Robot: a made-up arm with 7 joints. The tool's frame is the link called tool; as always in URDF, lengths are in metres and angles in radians. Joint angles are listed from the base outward.
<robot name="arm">
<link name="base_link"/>
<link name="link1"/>
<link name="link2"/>
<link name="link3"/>
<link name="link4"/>
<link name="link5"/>
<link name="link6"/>
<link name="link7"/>
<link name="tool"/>
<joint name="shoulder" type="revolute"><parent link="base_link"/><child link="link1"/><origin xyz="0.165 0.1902 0.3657" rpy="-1.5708 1.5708 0"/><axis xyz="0 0 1"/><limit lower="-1.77" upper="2.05"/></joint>
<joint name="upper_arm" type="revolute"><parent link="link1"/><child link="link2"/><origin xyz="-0.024 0.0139 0.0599" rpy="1.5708 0 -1.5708"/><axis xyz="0 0 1"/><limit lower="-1.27" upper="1.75"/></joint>
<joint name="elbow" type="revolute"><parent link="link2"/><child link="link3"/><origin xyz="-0.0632 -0.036 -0.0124" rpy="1.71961 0.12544 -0.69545"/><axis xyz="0 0 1"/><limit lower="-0.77" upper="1.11"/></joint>
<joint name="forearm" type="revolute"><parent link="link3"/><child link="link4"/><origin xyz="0.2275 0.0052 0.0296" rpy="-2.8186 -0.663 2.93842"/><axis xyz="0 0 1"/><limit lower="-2.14" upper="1.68"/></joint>
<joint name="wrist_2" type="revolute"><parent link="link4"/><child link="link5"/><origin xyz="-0.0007 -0.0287 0.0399" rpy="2.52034 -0.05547 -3.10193"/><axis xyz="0 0 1"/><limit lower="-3.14" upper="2.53"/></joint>
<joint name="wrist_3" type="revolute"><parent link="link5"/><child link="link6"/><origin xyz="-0.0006 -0.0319 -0.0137" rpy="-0.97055 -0.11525 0.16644"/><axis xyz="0 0 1"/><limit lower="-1.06" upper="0.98"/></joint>
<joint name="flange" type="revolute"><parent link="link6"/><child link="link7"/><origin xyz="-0.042 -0.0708 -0.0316" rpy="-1.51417 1.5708 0"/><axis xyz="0 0 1"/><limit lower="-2.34" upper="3.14"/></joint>
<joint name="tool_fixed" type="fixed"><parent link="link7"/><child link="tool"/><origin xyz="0.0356 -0.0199 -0.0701" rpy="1.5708 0 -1.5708"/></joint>
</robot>
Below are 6 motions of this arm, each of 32 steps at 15 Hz.
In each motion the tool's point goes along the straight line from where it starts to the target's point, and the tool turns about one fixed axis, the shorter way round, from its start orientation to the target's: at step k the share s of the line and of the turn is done. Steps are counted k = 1, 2, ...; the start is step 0. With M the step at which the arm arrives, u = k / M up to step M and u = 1 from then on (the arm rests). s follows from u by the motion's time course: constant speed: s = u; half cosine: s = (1 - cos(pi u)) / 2; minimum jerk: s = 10 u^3 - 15 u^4 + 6 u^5.
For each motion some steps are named. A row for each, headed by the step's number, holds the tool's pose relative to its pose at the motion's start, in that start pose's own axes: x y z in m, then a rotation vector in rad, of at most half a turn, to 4 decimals.
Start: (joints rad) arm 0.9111 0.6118 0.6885 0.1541 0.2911 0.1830 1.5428
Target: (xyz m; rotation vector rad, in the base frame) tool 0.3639 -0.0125 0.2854 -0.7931 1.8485 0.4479
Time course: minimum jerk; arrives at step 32
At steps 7, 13, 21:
7: -0.0049 0.0009 -0.0006 0.0109 0.0223 -0.0130
13: -0.0220 0.0040 -0.0025 0.0489 0.0997 -0.0583
21: -0.0519 0.0094 -0.0059 0.1153 0.2353 -0.1376

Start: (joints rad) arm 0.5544 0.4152 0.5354 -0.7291 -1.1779 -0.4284 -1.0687
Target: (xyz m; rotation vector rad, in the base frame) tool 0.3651 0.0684 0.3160 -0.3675 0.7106 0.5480
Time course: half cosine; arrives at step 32
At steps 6, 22, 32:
6: 0.0055 0.0123 -0.0042 0.0204 0.0971 0.1171
22: 0.0505 0.1132 -0.0385 0.1882 0.8960 1.0807
32: 0.0650 0.1455 -0.0495 0.2419 1.1520 1.3894

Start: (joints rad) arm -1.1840 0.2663 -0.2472 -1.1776 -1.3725 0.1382 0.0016
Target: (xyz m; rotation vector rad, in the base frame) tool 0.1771 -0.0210 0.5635 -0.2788 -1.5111 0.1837
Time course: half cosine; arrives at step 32
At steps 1, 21, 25, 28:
1: 0.0002 0.0001 0.0007 -0.0010 -0.0014 0.0015
21: 0.0588 0.0448 0.2191 -0.2907 -0.4145 0.4572
25: 0.0709 0.0540 0.2640 -0.3503 -0.4995 0.5509
28: 0.0769 0.0586 0.2865 -0.3801 -0.5420 0.5977

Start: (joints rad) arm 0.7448 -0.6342 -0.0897 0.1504 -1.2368 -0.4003 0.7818
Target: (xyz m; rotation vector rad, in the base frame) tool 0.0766 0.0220 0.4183 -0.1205 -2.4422 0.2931
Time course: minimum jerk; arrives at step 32
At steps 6, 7, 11, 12, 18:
6: -0.0007 0.0038 0.0073 -0.0540 0.0283 -0.0151
7: -0.0011 0.0056 0.0110 -0.0812 0.0426 -0.0226
11: -0.0033 0.0174 0.0337 -0.2497 0.1309 -0.0696
12: -0.0040 0.0212 0.0411 -0.3047 0.1597 -0.0850
18: -0.0090 0.0474 0.0920 -0.6820 0.3574 -0.1901

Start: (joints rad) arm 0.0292 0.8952 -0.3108 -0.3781 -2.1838 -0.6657 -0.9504
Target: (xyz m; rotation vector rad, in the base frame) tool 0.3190 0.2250 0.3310 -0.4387 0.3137 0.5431
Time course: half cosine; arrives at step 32
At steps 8, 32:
8: 0.0078 0.0117 0.0068 0.1267 -0.0745 0.0971
32: 0.0532 0.0798 0.0465 0.8650 -0.5089 0.6630

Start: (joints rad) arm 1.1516 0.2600 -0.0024 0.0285 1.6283 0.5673 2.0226
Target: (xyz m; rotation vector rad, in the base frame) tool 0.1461 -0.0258 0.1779 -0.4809 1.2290 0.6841
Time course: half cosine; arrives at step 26
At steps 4, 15, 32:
4: -0.0058 0.0072 -0.0060 0.0280 0.0032 -0.0271
15: -0.0632 0.0783 -0.0654 0.3027 0.0351 -0.2935
32: -0.1021 0.1264 -0.1055 0.4884 0.0566 -0.4737

